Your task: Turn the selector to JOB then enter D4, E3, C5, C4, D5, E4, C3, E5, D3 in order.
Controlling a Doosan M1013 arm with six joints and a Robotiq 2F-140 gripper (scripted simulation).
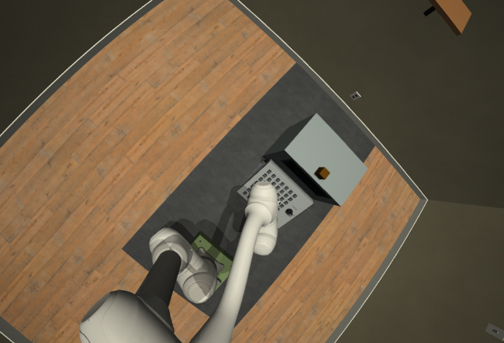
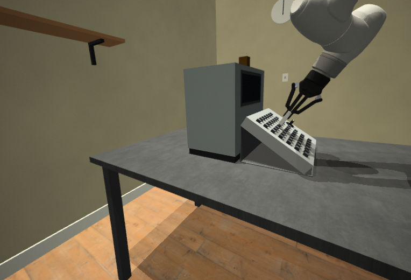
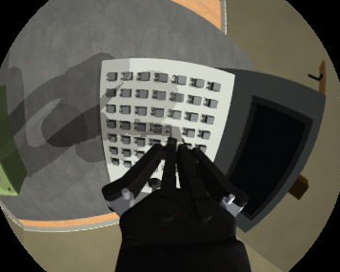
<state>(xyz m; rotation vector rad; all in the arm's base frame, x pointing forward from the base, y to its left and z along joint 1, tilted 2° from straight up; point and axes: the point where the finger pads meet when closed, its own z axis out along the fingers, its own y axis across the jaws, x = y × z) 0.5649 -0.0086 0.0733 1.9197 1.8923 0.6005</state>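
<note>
Now: hand 80 mm above the key E4 and 30 mm past it. The rest, counted from my hand: keypad 90 mm below, 50 mm to the right, 20 mm ahead; black selector knob 170 mm to the right, 50 mm below, 10 mm behind.
</note>
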